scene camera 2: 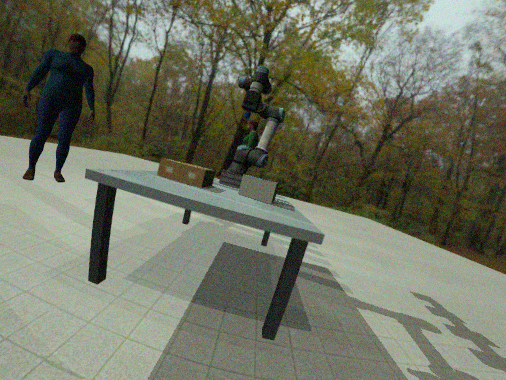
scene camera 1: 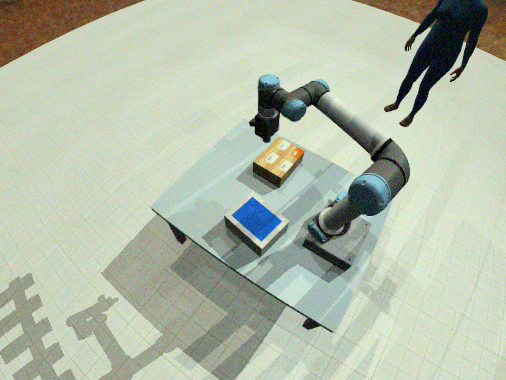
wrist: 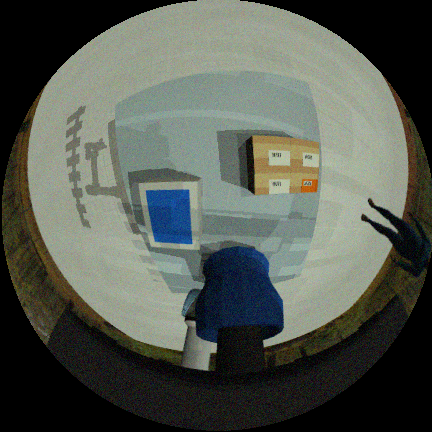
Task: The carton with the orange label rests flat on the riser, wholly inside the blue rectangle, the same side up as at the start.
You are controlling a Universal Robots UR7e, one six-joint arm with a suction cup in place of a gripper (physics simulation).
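Places are measured from the arm's base along level axes (x ahead, y right, z down), in centimetres.
Pixels of known places: end effector, tool point: point(scene camera 2: 246, 117) point(wrist: 235, 272); arm's base, origin of the base link: point(scene camera 2: 236, 173).
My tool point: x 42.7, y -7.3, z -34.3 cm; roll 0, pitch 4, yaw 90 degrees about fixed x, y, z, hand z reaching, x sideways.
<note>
Ahead of a thing's pixels: the offset from my tool point to its top centre. "pt": to the spot under its first point. Level surfaces: height alone.
The carton with the orange label {dz +35.1, dx +1.7, dy +31.2 cm} point(scene camera 1: 297, 152) point(wrist: 309, 185) is a corner of a close block of several brown cartons on the table {dz +44.8 cm} point(scene camera 1: 200, 190) point(wrist: 170, 100); the others have white labels. In scene camera 2 the block shows from the side and the orange label is hidden. The riser {dz +32.8, dx -10.8, dy -17.6 cm} point(scene camera 1: 244, 239) point(scene camera 2: 257, 189) point(wrist: 196, 215) is a pale box with a blue rectangle {pt dz +32.8, dx -10.8, dy -17.8 cm} point(scene camera 1: 256, 218) point(wrist: 169, 216) on top; no carton is on it. My suction gripper point(scene camera 1: 267, 140) point(scene camera 2: 247, 114) point(wrist: 237, 280) is off and holds nothing, high above the table and apart from the cartons.
The arm's dark base point(scene camera 1: 327, 252) stands on the table beside the riser. A person in dark blue point(scene camera 1: 440, 55) point(scene camera 2: 60, 100) point(wrist: 410, 245) stands beyond the table on the cartons' side. A person in green point(scene camera 2: 251, 136) is partly hidden behind the arm.
</note>
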